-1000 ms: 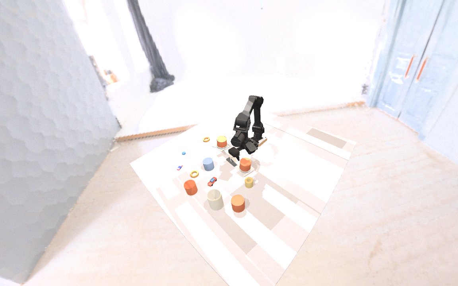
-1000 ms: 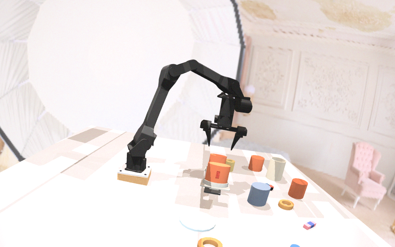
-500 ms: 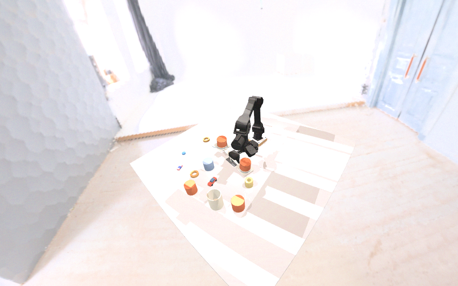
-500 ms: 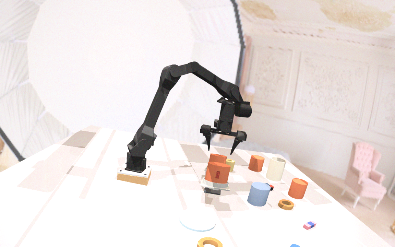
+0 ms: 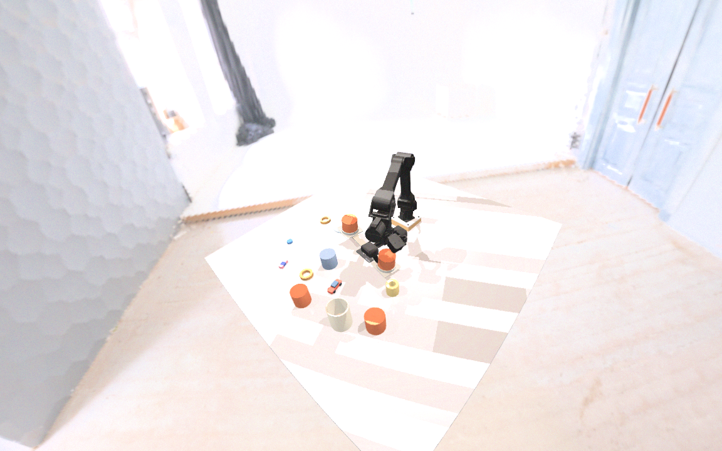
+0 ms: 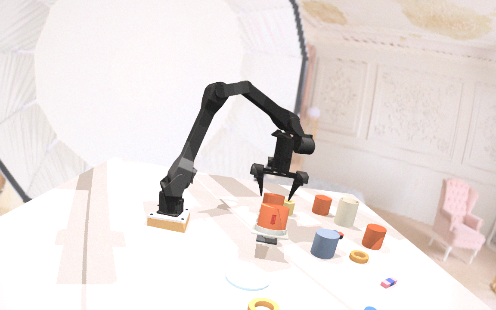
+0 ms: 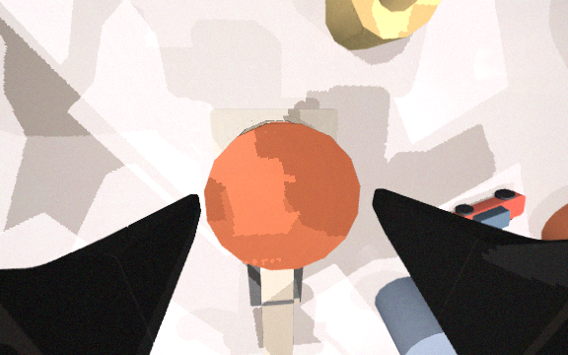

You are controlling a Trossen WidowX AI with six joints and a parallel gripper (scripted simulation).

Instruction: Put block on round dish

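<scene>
Now: the grey block 4 cm below my gripper tip. Round my gripper tip: blue cylinder: 19 cm to the right, 17 cm ahead, 4 cm below; cream cylinder: 28 cm ahead, 8 cm to the left, 4 cm below; balance: 14 cm to the right, 4 cm below.
</scene>
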